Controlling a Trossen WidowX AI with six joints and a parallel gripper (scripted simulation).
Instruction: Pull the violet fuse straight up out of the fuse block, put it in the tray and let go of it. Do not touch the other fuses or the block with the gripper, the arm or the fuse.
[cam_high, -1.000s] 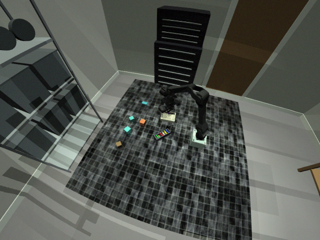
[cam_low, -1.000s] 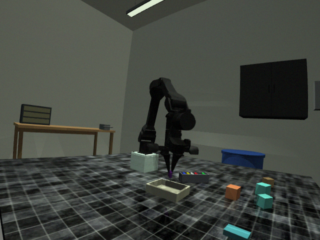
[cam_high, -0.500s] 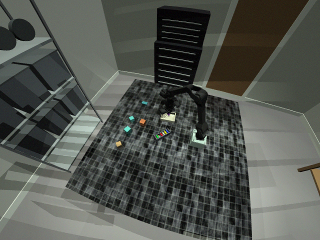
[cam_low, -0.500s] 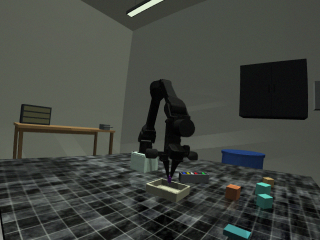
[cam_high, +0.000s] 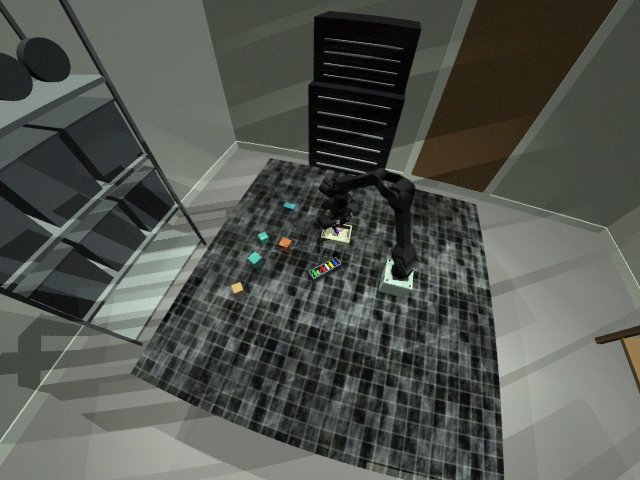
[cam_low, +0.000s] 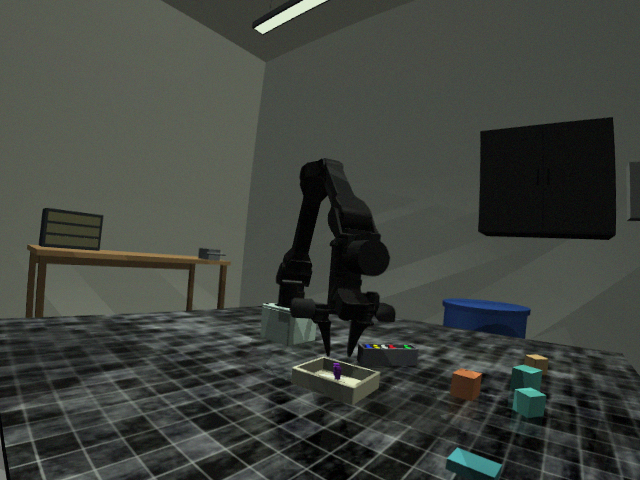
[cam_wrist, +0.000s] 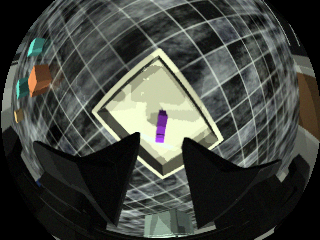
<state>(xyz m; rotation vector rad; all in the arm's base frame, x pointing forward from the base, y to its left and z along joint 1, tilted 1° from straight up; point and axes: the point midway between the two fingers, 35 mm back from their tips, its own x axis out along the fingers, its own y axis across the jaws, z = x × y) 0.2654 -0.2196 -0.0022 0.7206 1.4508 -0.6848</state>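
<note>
My gripper tip is now 3 cm above the violet fuse. From my gripper tip the other things lie so: cream tray (6 cm below).
</note>
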